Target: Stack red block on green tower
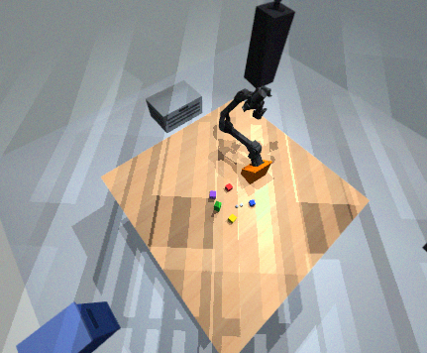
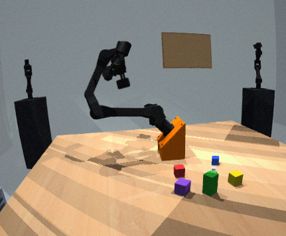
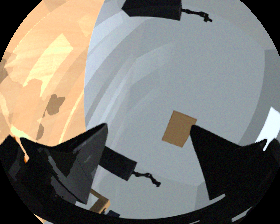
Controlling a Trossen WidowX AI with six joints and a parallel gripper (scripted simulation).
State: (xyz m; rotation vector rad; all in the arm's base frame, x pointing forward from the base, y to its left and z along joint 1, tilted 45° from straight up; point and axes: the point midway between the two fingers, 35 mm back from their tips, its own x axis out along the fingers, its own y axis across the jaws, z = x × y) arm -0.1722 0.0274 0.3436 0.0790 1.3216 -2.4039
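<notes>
The red block lies 430 mm ahead of my gripper tip, 230 mm to the left of it and 350 mm below it. Round my gripper tip: purple block 550 mm ahead, 220 mm to the left, 350 mm below; blue block 360 mm ahead, 400 mm to the left, 350 mm below; white piece 430 mm ahead, 370 mm to the left, 360 mm below.
</notes>
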